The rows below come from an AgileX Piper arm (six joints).
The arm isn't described. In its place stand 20 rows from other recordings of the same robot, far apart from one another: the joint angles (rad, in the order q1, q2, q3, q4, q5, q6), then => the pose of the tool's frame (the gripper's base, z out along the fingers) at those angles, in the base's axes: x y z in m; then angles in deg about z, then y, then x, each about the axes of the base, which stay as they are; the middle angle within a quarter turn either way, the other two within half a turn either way.
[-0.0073, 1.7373, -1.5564, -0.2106, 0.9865, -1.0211] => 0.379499, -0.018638, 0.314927, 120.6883, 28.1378, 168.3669
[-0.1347, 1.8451, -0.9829, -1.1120, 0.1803, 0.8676] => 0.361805, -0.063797, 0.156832, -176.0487, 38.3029, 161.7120
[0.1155, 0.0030, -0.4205, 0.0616, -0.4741, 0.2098] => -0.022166, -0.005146, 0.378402, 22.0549, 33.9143, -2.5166
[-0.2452, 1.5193, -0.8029, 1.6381, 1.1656, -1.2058] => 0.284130, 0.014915, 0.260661, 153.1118, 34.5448, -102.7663
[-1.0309, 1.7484, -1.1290, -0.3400, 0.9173, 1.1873] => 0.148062, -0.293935, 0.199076, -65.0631, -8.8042, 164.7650
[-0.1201, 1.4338, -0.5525, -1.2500, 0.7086, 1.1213] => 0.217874, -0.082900, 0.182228, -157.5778, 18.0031, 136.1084
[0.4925, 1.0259, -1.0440, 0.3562, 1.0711, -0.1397] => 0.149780, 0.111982, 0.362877, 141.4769, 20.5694, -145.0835
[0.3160, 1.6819, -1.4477, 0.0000, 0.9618, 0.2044] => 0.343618, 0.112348, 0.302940, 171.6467, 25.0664, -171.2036
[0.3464, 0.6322, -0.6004, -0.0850, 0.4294, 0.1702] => 0.122286, 0.040720, 0.323757, 143.3216, 62.5612, -142.1460
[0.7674, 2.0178, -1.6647, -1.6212, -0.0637, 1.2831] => 0.350198, 0.345852, 0.292138, 85.1778, 40.4114, -110.3944
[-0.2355, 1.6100, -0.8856, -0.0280, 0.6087, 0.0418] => 0.284903, -0.069861, 0.185936, -164.4234, 17.8663, 174.5692
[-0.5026, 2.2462, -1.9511, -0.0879, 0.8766, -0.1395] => 0.434484, -0.245835, 0.208828, -157.9226, 22.1849, 162.1034
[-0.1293, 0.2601, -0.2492, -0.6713, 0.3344, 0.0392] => 0.069861, -0.027817, 0.257214, -154.4996, 67.9873, 119.4413
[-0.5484, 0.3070, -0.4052, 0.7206, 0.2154, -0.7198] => 0.070641, -0.028116, 0.315007, -87.8454, 66.6557, 86.7839
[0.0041, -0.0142, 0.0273, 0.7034, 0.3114, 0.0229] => 0.053398, 0.018253, 0.183298, 169.9699, 74.9661, -128.8048
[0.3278, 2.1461, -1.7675, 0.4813, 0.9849, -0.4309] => 0.425565, 0.181796, 0.209120, 145.9877, 10.1581, -151.6514
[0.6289, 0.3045, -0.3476, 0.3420, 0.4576, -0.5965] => 0.051750, 0.054318, 0.271941, 92.7149, 42.5240, -113.6899
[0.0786, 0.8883, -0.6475, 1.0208, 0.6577, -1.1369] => 0.165481, 0.060605, 0.310111, 121.9226, 43.6314, -127.1233
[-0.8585, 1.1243, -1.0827, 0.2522, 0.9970, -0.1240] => 0.155014, -0.150332, 0.356105, -127.7689, 32.4970, 159.0543
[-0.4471, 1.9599, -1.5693, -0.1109, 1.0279, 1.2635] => 0.366383, -0.185238, 0.227762, -83.6466, 10.0407, 168.9526
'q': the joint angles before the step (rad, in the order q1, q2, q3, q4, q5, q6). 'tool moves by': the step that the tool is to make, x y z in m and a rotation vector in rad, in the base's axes. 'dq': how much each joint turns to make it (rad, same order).
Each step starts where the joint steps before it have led.
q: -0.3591, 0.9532, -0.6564, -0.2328, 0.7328, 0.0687
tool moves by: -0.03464, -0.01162, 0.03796, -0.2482, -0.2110, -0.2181
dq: 0.0000, -0.1749, 0.0021, -0.4233, -0.0009, 0.3914
